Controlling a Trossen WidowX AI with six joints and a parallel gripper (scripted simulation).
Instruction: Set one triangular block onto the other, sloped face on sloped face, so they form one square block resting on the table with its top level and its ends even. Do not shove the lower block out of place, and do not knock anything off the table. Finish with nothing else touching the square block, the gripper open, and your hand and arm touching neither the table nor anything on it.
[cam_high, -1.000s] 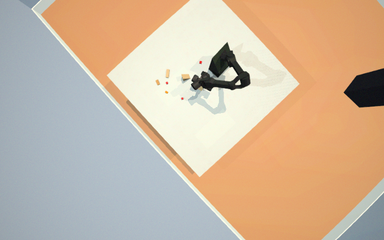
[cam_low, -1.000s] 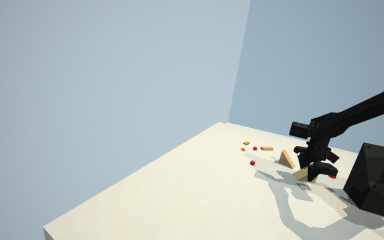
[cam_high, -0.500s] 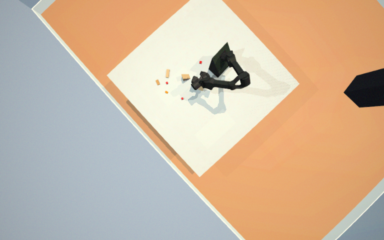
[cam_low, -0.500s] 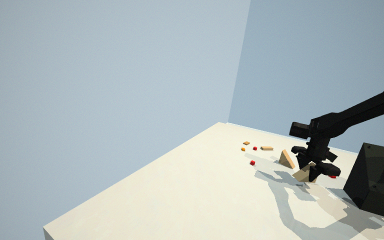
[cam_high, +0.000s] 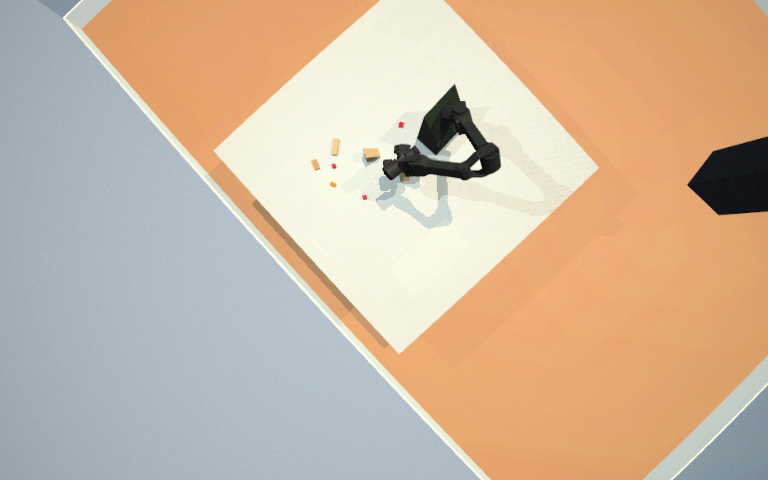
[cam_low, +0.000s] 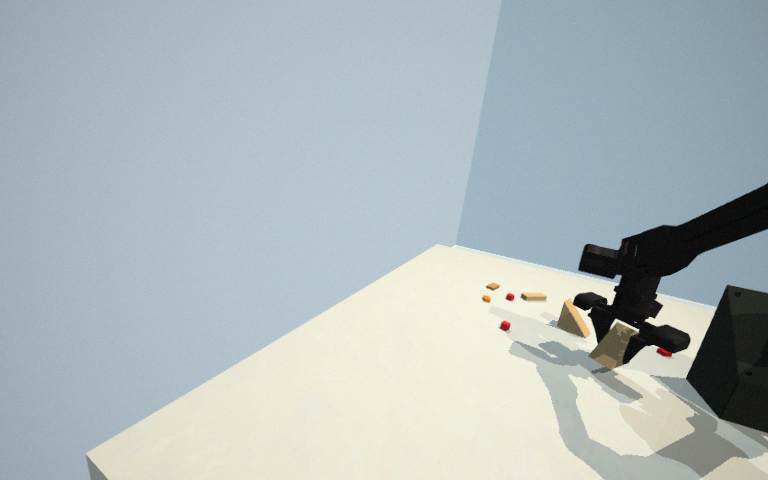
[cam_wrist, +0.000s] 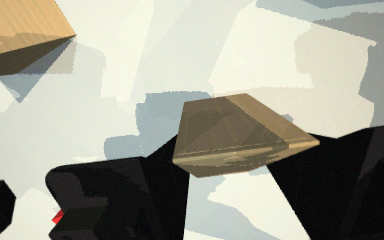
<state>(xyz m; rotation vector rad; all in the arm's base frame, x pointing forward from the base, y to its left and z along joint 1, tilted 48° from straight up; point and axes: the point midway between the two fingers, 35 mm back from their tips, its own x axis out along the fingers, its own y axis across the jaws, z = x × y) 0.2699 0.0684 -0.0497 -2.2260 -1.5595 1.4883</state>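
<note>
Right now my gripper tip is 1 cm below the triangular block. Also, from my gripper tip: orange cube 25 cm ahead, 21 cm to the right, 3 cm below; red cube 16 cm behind, 15 cm to the right, 3 cm below.
</note>
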